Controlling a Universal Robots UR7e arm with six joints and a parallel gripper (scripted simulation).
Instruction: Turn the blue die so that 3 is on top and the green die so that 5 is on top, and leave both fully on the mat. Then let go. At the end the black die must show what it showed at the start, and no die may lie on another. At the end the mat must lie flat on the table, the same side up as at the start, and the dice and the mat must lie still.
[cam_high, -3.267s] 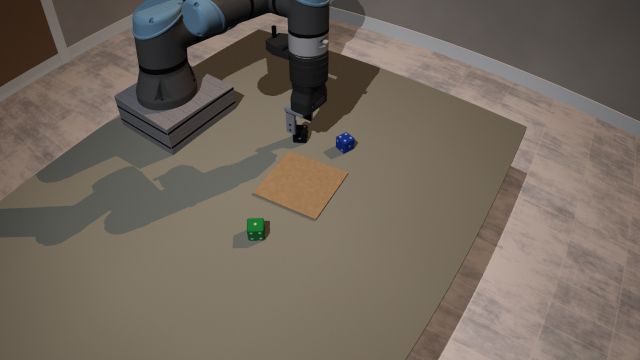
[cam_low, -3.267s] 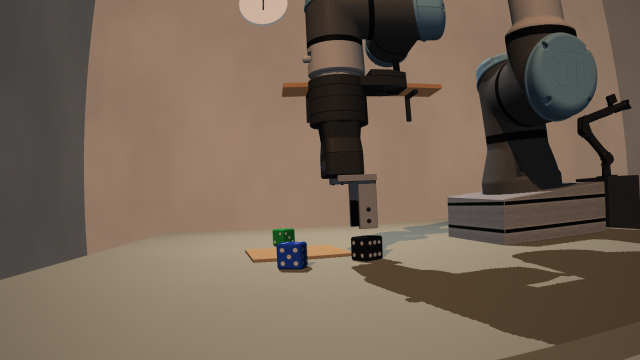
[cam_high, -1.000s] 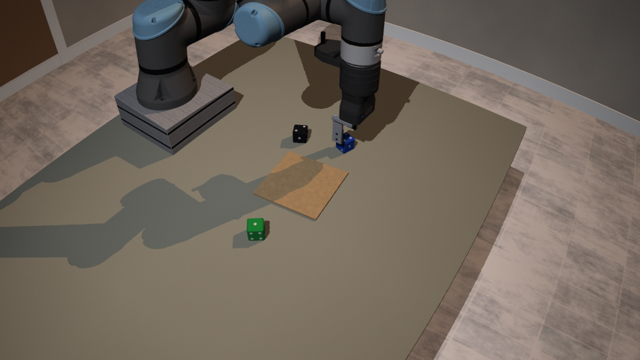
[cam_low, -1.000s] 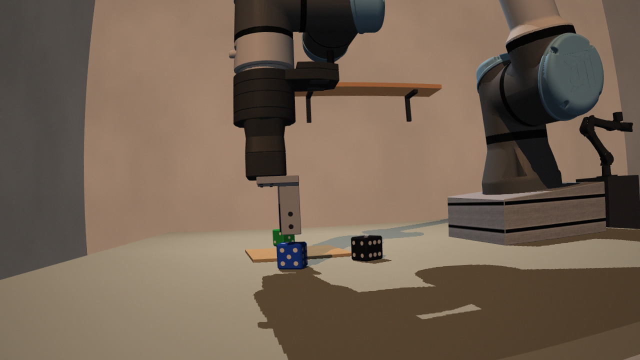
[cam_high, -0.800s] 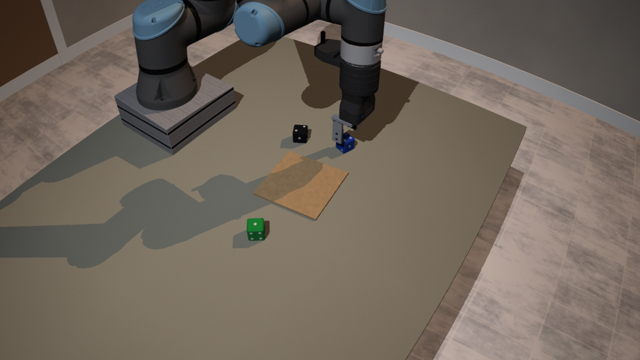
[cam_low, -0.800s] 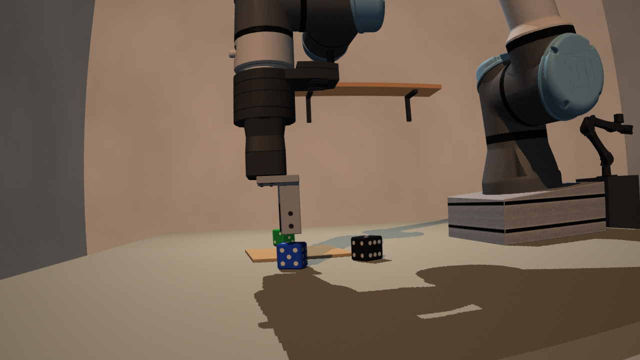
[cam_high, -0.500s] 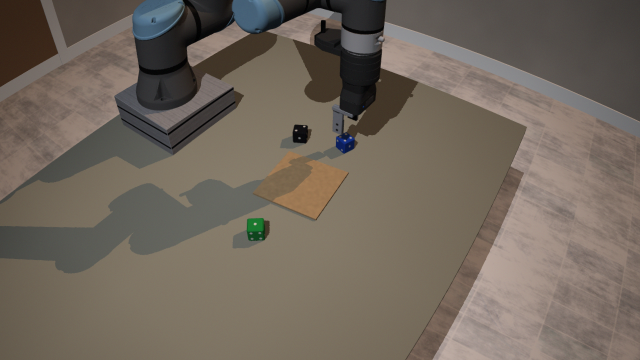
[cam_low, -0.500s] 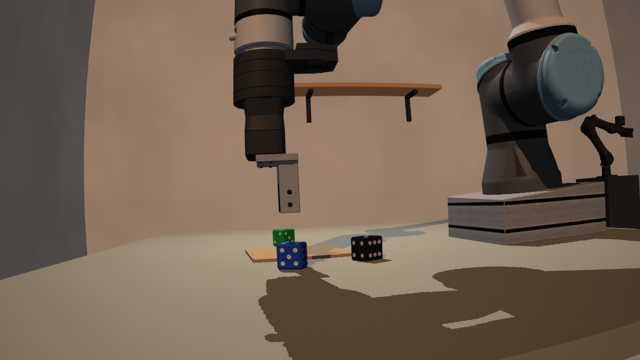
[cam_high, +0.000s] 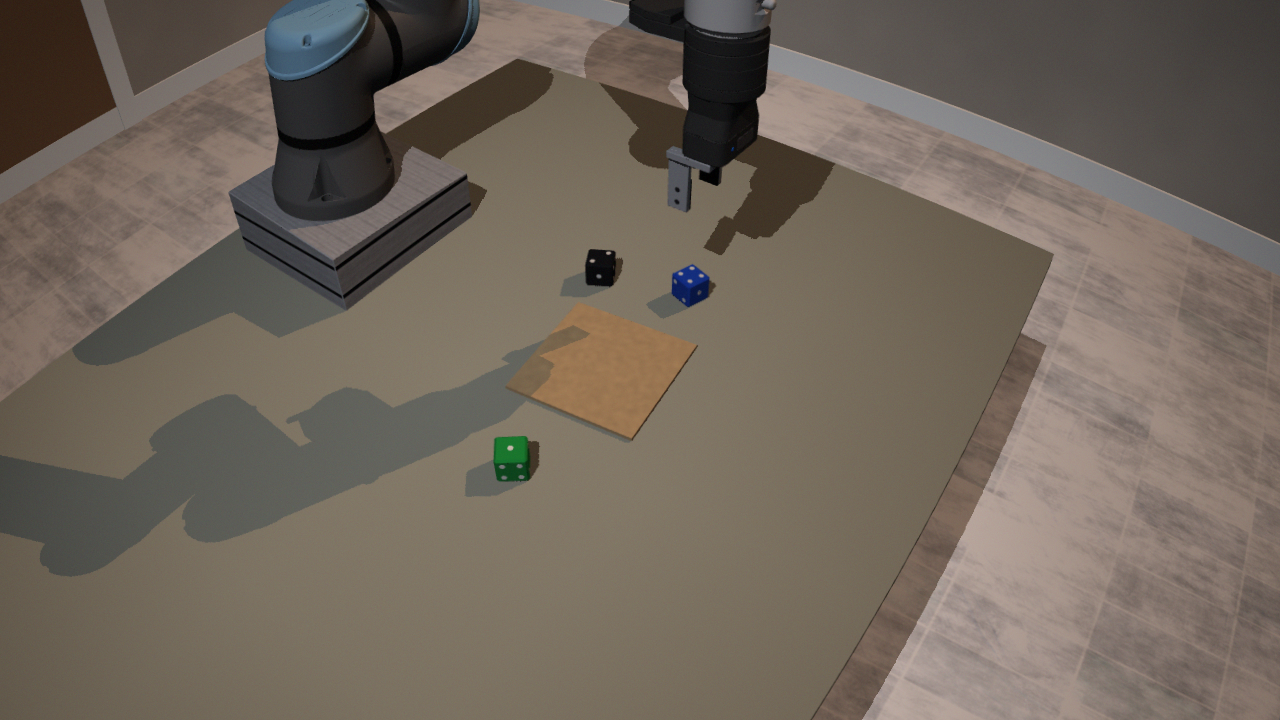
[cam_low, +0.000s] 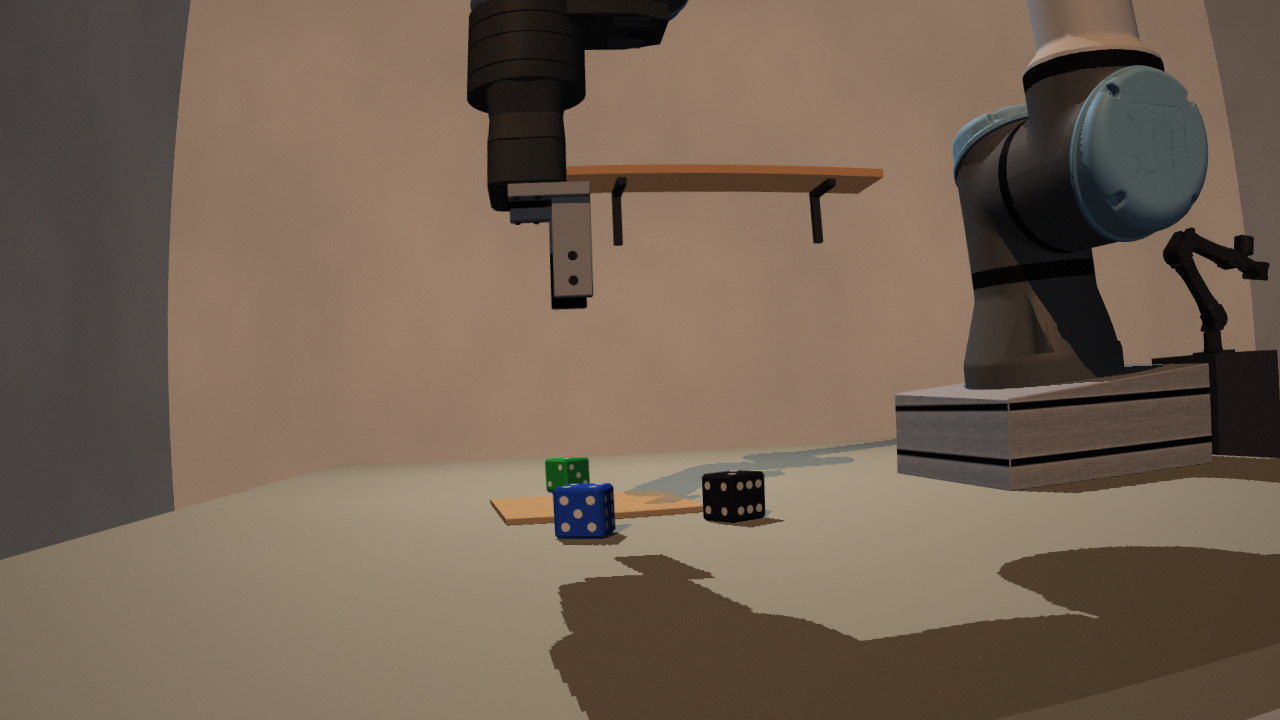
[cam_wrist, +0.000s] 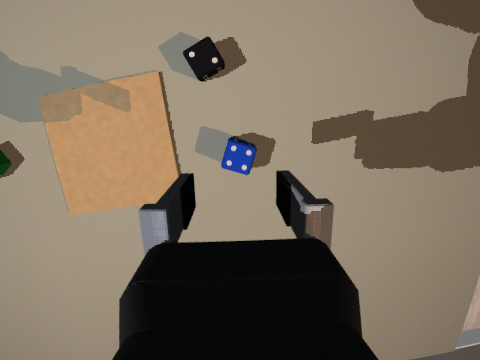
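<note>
Right now my hand is 14 cm above the blue die. Also, from my hand: green die 1 cm behind, 29 cm to the right, 14 cm below; brown mat 2 cm behind, 14 cm to the right, 15 cm below; black die 10 cm behind, 2 cm to the right, 14 cm below.
</note>
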